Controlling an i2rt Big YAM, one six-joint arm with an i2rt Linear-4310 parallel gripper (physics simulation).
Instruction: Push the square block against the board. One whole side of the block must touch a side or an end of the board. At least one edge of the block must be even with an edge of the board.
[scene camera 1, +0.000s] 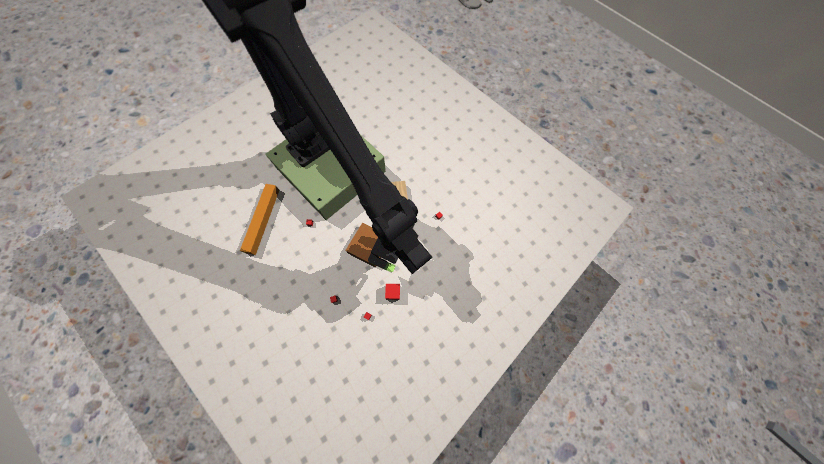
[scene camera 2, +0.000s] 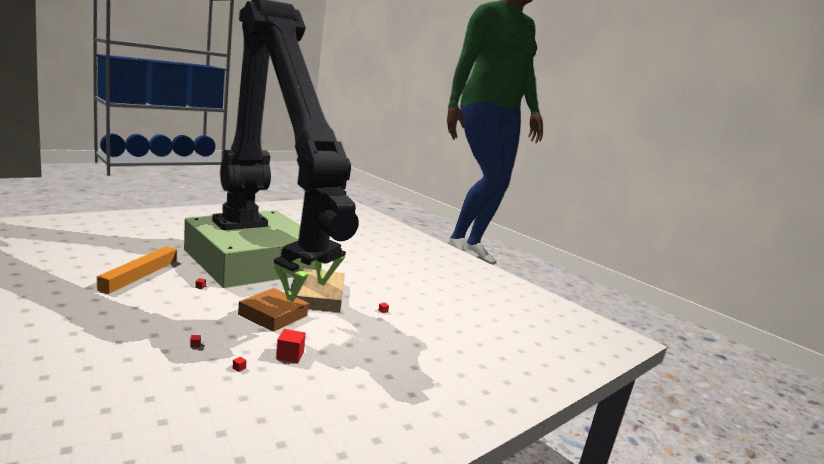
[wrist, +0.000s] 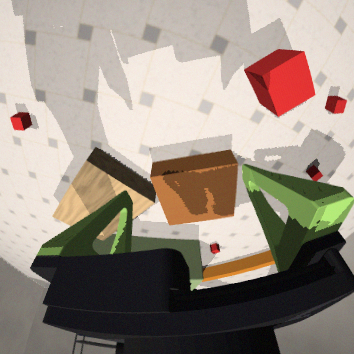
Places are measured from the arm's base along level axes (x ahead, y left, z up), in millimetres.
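Where they show: gripper, between the fingertips: (scene camera 2: 306, 292) (wrist: 183, 183); arm's base, origin of its link: (scene camera 1: 311, 147) (scene camera 2: 240, 223).
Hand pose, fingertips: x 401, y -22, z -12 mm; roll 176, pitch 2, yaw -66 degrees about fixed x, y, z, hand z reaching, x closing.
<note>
Things, the pixels of their top centre, and the offset from my fingertips.
- square block, centre of its top: (wrist: 197, 199) (scene camera 2: 274, 302) (scene camera 1: 368, 243) dx -65, dy -35, dz -45 mm
- board, centre of its top: (wrist: 95, 210) (scene camera 2: 321, 283) (scene camera 1: 392, 203) dx -115, dy +103, dz -45 mm
- red cube, centre of its top: (wrist: 290, 85) (scene camera 2: 291, 335) (scene camera 1: 392, 291) dx +89, dy -73, dz -34 mm
- orange bar, centre of its top: (scene camera 2: 139, 261) (wrist: 236, 272) (scene camera 1: 258, 216) dx -347, dy -228, dz -43 mm
The square block (scene camera 1: 358, 251) (scene camera 2: 272, 310) (wrist: 210, 192), brown, lies flat in front of the green robot base. The board (scene camera 1: 401, 189) (scene camera 2: 326, 300) (wrist: 80, 200), pale wood grain, lies beside it, partly hidden by the arm in scene camera 1. In the wrist view, a near corner of the board is at or very near the block's left side. Their facing sides stand at an angle, with a wedge-shaped gap. My gripper (scene camera 2: 306, 291) (wrist: 183, 183) is open and empty, low over the block and board. One finger overlaps the board in the wrist view, the other is right of the block. Exact fingertip height is unclear.
A red cube (scene camera 1: 392, 291) (scene camera 2: 290, 345) (wrist: 285, 85) stands in front of the block. Several tiny red cubes lie around. An orange bar (scene camera 1: 259, 219) (scene camera 2: 137, 269) (wrist: 240, 265) lies left of the green base (scene camera 1: 311, 187) (scene camera 2: 207, 253). A person stands beyond the table.
</note>
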